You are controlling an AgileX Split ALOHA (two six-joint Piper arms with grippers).
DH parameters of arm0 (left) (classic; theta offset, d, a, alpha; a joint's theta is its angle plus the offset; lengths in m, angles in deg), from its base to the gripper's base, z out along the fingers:
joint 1: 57.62 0.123 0 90
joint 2: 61.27 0 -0.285 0
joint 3: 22.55 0 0.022 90
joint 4: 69.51 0.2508 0 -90
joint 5: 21.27 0 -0.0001 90
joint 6: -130.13 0.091 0 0
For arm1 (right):
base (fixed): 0 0 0 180
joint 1: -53.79 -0.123 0 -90
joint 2: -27.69 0 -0.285 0
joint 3: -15.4 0 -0.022 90
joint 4: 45.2 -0.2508 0 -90
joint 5: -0.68 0 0.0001 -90
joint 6: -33.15 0.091 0 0
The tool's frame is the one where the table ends.
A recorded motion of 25 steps. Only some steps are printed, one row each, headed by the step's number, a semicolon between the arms.
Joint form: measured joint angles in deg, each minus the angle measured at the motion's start. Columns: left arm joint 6, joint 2, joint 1, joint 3, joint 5, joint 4; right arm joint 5, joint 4, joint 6, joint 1, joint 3, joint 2.
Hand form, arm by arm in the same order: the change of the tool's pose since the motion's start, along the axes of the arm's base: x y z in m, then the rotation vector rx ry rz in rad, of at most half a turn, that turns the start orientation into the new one. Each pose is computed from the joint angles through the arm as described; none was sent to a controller.
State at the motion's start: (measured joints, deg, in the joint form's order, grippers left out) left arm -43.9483 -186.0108 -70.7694 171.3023 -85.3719 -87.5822; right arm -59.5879 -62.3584 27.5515 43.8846 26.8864 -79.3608
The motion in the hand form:
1: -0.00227 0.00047 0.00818 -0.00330 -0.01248 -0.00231; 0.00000 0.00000 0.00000 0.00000 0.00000 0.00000
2: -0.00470 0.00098 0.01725 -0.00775 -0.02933 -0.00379; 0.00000 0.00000 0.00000 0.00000 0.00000 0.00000
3: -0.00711 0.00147 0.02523 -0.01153 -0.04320 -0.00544; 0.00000 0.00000 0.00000 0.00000 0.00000 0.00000
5: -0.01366 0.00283 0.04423 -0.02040 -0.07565 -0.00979; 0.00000 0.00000 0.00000 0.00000 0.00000 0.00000
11: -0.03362 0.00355 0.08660 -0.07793 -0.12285 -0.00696; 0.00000 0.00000 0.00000 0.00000 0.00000 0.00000
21: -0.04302 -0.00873 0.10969 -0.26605 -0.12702 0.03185; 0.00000 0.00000 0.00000 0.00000 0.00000 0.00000
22: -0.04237 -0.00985 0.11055 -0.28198 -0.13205 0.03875; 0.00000 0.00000 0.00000 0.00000 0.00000 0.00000
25: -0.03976 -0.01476 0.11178 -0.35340 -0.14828 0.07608; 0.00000 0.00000 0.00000 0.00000 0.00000 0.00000
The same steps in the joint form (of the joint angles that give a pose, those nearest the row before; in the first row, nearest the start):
1: 0.00 1.14 0.00 0.00 -0.43 0.03; 0.00 0.00 0.00 0.00 0.00 0.00
2: 0.00 2.42 0.00 0.00 -0.71 0.03; 0.00 0.00 0.00 0.00 0.00 0.00
3: 0.00 3.54 0.00 0.00 -1.04 0.03; 0.00 0.00 0.00 0.00 0.00 0.00
5: 0.00 6.27 0.00 0.00 -1.87 0.03; 0.00 0.00 0.00 0.00 0.00 0.00
11: -0.52 12.43 0.00 0.00 -4.66 -2.35; 0.00 0.00 0.00 0.00 0.00 0.00
21: -0.66 14.90 0.00 0.00 -4.41 -12.98; 0.00 0.00 0.00 0.00 0.00 0.00
22: -0.66 14.90 0.00 0.00 -3.88 -13.86; 0.00 0.00 0.00 0.00 0.00 0.00
25: -0.66 14.90 -0.03 -0.64 -1.10 -17.99; 0.00 0.00 0.00 0.00 0.00 0.00

